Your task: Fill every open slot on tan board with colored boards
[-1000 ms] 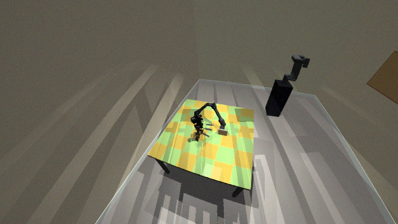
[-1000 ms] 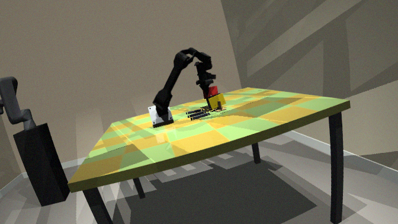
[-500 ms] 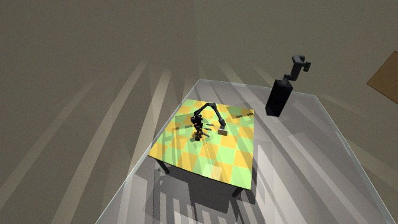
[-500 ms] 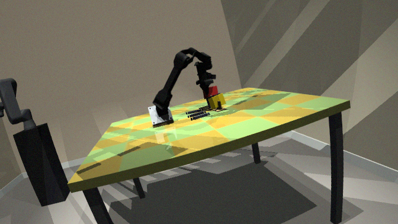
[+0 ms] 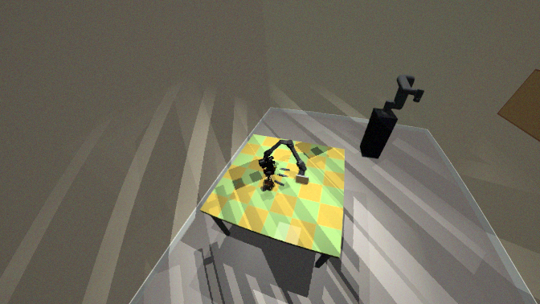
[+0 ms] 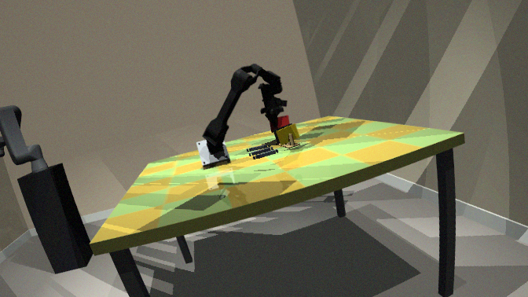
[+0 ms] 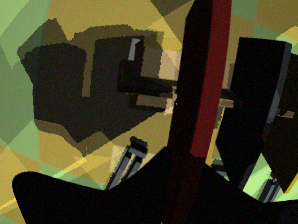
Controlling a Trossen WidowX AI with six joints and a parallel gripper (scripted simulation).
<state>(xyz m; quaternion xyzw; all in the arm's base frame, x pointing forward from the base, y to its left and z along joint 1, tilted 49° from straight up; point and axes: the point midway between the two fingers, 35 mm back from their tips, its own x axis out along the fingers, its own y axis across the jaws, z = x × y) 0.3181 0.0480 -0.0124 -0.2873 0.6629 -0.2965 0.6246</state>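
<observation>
Now: gripper tip 20 mm short of the nearly black board, 50 mm to the left of it and 40 mm above it. Round my gripper tip: yellow board: 20 mm ahead, 100 mm to the right, 40 mm below; then red board: 30 mm ahead; then tan board: 30 mm ahead, 50 mm to the right, 70 mm below.
</observation>
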